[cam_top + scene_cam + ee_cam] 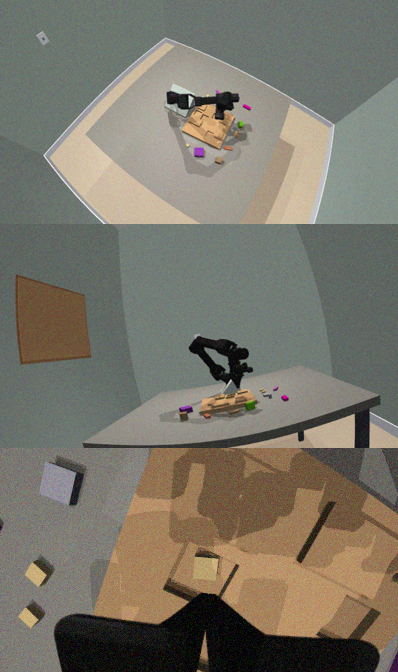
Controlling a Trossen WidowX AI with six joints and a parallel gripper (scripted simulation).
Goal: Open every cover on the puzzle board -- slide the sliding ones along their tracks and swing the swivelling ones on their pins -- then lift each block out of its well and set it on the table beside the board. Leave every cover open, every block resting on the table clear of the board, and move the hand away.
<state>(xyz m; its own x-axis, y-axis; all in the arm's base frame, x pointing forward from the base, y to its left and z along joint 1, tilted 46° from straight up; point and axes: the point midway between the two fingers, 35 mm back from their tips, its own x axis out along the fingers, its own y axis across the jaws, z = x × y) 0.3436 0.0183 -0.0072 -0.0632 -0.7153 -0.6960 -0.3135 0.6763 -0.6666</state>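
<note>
Right now the tan puzzle board is 40 mm behind my gripper tip, 50 mm to the right of it and 60 mm below it. Round my gripper tip: grey block: 70 mm ahead, 160 mm to the left, 70 mm below; then green block: 190 mm ahead, 30 mm to the left, 60 mm below; then brown piece: 180 mm ahead, 50 mm to the right, 80 mm below.
</note>
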